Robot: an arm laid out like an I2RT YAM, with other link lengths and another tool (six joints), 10 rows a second.
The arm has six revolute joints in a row. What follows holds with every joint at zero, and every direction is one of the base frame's.
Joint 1 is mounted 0.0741 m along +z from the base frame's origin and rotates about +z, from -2.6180 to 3.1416 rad.
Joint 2 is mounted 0.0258 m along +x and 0.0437 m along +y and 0.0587 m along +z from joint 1 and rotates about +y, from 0.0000 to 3.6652 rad.
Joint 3 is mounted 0.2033 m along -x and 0.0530 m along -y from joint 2 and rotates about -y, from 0.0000 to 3.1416 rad.
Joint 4 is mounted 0.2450 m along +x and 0.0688 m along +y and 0.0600 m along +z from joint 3 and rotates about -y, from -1.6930 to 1.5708 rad.
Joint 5 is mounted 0.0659 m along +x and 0.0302 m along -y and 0.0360 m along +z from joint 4 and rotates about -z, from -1.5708 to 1.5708 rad.
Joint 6 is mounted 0.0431 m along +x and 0.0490 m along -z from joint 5 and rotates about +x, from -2.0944 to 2.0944 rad.
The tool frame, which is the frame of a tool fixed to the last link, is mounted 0.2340 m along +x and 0.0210 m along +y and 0.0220 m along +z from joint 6; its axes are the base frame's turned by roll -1.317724, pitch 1.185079 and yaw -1.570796 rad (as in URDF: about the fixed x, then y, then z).
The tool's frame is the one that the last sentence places.
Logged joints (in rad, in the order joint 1, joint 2, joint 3, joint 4, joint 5, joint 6), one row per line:
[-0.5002 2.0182 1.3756 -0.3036 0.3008 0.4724]
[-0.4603 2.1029 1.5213 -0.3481 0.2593 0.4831]
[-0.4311 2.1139 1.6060 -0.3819 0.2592 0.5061]
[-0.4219 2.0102 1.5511 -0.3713 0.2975 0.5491]
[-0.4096 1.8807 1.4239 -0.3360 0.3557 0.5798]
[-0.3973 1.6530 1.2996 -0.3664 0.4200 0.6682]
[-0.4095 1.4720 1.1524 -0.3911 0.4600 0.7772]
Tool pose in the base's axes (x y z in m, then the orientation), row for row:
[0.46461 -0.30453 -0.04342 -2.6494 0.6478 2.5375]
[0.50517 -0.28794 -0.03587 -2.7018 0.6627 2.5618]
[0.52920 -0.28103 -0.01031 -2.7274 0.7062 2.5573]
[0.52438 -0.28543 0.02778 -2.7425 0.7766 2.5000]
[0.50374 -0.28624 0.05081 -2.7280 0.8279 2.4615]
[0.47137 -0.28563 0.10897 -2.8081 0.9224 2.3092]
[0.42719 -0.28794 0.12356 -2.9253 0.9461 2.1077]
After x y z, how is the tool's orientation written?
As angles about the fixed x, y, z axes (roll, pitch, yaw), in radians.
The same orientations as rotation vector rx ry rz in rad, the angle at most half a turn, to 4 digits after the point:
[0.9581 2.3565 -0.8611]
[0.9056 2.3583 -0.7872]
[0.8969 2.3163 -0.7611]
[0.9511 2.2288 -0.7750]
[0.9958 2.1601 -0.8155]
[1.1044 2.0233 -0.8151]
[1.2459 1.9333 -0.7976]

